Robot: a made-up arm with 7 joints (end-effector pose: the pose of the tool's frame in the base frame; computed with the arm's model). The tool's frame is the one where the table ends.
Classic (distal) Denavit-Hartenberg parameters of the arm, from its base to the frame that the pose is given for. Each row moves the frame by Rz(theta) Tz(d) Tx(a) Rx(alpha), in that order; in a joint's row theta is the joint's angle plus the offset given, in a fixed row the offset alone. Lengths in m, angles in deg.
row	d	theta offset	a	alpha
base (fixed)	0	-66.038	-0.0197	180
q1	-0.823	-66.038	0.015	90
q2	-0.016	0	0.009	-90
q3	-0.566	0	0.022	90
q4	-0.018	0	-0.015	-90
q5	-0.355	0	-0.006	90
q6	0.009	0	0.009	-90
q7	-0.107	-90	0.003	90
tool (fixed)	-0.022	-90	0	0
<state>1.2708 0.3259 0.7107 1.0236 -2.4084 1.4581 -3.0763</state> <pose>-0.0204 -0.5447 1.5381 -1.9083 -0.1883 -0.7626</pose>
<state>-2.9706 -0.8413 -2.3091 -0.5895 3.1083 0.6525 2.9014</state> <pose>0.5355 0.1368 1.5826 -0.8819 -1.6851 0.3534</pose>
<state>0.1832 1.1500 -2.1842 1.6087 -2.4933 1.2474 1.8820</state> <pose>0.5226 0.2138 1.3275 -2.5504 0.1373 -1.6851</pose>
Working (the frame after each row of the table, in the pose's form):
after base (fixed): -0.0080 0.0180 0.0000 2.6342 -1.7119 0.0000
after q1: 0.0067 0.0153 0.8230 -1.5660 0.1438 -0.1438
after q2: 0.0074 -0.0011 0.8148 -2.5453 0.2338 1.6495
after q3: 0.5136 -0.0766 1.0575 0.0803 -0.7966 1.4493
after q4: 0.5348 -0.0695 1.0505 0.4754 2.4368 -1.3396
after q5: 0.4909 0.2356 1.2267 -2.2052 0.2470 -1.4009
after q6: 0.5011 0.2300 1.2216 2.3748 -1.7413 -0.5937
after q7: 0.5428 0.2143 1.3189 -1.3979 1.5570 -0.9037

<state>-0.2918 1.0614 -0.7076 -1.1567 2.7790 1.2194 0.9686</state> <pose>0.4897 -0.1325 1.3260 -0.7893 1.4913 -1.6066</pose>
Working (the frame after each row of the table, in the pose's form):
after base (fixed): -0.0080 0.0180 0.0000 2.6342 -1.7119 0.0000
after q1: 0.0064 0.0223 0.8230 -1.5586 -0.2290 0.2290
after q2: 0.0152 0.0083 0.8151 2.5619 0.3765 -1.5035
after q3: 0.4921 0.1664 1.0766 -1.0657 0.1339 1.4837
after q4: 0.4890 0.1471 1.0636 -2.3854 -0.7619 0.0023
after q5: 0.5574 -0.0497 1.3511 -0.7155 2.0935 -0.9668
after q6: 0.5611 -0.0508 1.3390 -0.4548 1.5666 1.2175
after q7: 0.5086 -0.1435 1.3285 0.4315 1.4018 -0.3722

